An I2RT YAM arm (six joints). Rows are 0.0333 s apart.
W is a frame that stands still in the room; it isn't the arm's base.
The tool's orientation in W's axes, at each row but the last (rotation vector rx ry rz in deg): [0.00, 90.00, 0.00]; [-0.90, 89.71, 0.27]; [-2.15, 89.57, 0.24]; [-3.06, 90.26, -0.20]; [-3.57, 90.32, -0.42]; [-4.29, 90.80, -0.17]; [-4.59, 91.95, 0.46]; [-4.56, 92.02, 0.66]
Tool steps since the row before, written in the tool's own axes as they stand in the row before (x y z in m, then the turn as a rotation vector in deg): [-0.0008, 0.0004, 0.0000, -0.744, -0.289, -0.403]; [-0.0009, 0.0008, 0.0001, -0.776, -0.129, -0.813]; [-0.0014, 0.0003, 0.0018, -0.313, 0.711, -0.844]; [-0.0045, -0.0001, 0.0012, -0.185, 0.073, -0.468]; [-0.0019, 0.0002, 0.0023, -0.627, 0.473, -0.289]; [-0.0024, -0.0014, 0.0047, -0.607, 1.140, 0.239]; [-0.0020, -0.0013, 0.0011, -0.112, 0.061, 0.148]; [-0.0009, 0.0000, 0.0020, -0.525, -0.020, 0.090]
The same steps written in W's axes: [0.0000, 0.0004, 0.0008, -0.403, -0.289, 0.744]; [0.0001, 0.0008, 0.0009, -0.815, -0.134, 0.773]; [0.0018, 0.0004, 0.0014, -0.865, 0.695, 0.292]; [0.0012, 0.0001, 0.0045, -0.469, 0.065, 0.185]; [0.0023, 0.0004, 0.0019, -0.302, 0.490, 0.607]; [0.0048, -0.0011, 0.0024, 0.194, 1.178, 0.546]; [0.0012, -0.0011, 0.0020, 0.148, 0.074, 0.104]; [0.0020, 0.0002, 0.0008, 0.109, 0.008, 0.522]
